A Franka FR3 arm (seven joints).
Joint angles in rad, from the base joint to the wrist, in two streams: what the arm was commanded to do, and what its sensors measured. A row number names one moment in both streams.
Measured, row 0:
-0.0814 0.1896 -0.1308 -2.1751 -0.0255 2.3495 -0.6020
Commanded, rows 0 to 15:
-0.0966 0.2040 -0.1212 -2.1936 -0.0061 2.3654 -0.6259
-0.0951 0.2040 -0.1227 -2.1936 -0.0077 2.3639 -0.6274
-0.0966 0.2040 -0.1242 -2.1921 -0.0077 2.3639 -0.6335
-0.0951 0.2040 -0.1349 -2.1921 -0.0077 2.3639 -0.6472
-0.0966 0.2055 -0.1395 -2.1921 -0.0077 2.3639 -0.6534
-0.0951 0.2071 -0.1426 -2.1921 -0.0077 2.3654 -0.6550
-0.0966 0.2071 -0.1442 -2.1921 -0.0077 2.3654 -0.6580
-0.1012 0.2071 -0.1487 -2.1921 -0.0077 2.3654 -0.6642
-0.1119 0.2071 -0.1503 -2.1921 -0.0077 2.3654 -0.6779
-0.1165 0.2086 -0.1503 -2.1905 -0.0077 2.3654 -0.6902
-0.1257 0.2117 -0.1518 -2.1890 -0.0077 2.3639 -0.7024
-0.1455 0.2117 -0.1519 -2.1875 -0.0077 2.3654 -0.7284
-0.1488 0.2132 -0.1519 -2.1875 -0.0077 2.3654 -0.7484
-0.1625 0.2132 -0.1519 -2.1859 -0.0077 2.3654 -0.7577
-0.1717 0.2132 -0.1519 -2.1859 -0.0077 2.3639 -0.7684
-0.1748 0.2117 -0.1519 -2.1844 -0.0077 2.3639 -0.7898
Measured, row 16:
-0.1372 0.1892 -0.1540 -2.1750 -0.0242 2.3506 -0.7246
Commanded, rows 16 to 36:
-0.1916 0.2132 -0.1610 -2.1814 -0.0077 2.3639 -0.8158
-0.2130 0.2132 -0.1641 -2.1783 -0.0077 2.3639 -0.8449
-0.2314 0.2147 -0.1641 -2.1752 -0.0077 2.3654 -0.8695
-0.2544 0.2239 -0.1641 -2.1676 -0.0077 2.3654 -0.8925
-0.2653 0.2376 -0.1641 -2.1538 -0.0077 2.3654 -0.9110
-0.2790 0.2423 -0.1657 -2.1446 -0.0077 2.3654 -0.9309
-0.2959 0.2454 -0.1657 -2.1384 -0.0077 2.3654 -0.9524
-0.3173 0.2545 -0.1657 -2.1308 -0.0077 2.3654 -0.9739
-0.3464 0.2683 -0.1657 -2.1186 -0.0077 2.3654 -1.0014
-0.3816 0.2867 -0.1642 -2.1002 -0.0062 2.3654 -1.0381
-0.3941 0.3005 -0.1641 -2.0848 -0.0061 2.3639 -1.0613
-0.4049 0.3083 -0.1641 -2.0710 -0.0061 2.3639 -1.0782
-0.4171 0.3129 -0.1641 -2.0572 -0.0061 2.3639 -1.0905
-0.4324 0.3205 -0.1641 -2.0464 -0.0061 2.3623 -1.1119
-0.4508 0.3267 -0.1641 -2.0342 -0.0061 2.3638 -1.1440
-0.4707 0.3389 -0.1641 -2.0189 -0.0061 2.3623 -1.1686
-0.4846 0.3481 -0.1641 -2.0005 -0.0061 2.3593 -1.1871
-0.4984 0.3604 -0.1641 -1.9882 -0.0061 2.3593 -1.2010
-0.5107 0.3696 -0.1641 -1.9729 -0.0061 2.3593 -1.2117
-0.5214 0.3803 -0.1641 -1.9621 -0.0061 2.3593 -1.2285
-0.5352 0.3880 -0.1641 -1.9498 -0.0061 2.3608 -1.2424
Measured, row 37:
-0.4866 0.3165 -0.1726 -2.0070 -0.0241 2.3598 -1.1835
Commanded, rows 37 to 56:
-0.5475 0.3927 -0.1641 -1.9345 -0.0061 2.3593 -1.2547
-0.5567 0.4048 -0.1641 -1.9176 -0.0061 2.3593 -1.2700
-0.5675 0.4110 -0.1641 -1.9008 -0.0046 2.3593 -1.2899
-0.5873 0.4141 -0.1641 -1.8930 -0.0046 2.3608 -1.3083
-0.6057 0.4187 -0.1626 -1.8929 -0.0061 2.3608 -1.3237
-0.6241 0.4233 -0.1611 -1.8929 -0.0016 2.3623 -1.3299
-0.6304 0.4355 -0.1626 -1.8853 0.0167 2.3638 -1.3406
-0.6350 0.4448 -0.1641 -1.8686 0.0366 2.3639 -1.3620
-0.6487 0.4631 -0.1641 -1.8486 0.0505 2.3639 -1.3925
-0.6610 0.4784 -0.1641 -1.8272 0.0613 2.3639 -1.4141
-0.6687 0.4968 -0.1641 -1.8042 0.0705 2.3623 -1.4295
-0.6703 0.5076 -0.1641 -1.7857 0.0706 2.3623 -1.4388
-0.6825 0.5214 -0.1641 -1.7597 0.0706 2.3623 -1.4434
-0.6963 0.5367 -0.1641 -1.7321 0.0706 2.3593 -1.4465
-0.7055 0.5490 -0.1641 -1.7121 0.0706 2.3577 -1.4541
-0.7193 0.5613 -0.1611 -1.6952 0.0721 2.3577 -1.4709
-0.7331 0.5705 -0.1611 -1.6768 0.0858 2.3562 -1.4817
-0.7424 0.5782 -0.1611 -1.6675 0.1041 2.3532 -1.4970
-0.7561 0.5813 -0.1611 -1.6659 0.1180 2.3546 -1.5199
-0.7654 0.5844 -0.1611 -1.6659 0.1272 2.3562 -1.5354
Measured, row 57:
-0.7158 0.5207 -0.1724 -1.7154 0.0783 2.3610 -1.4682
